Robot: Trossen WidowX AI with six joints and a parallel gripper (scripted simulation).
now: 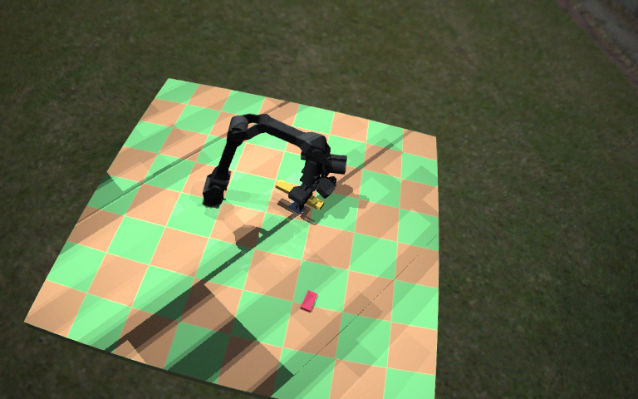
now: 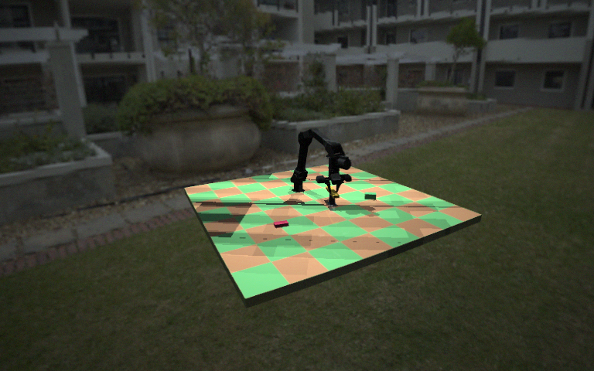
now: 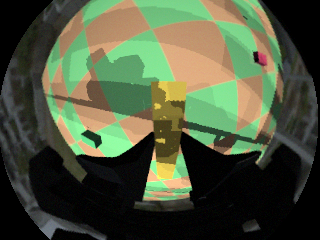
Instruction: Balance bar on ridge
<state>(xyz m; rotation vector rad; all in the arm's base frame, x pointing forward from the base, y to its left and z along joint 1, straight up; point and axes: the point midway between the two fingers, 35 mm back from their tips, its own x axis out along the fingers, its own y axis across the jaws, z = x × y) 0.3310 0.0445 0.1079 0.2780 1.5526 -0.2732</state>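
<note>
The yellow bar lies 3 cm behind my gripper tip and 1 cm to the left of it. The rest, counted from my gripper tip: magenta block (36 cm to the right, 8 cm ahead, 7 cm below); dark green block (25 cm to the left, 6 cm below, 2 cm ahead).
</note>
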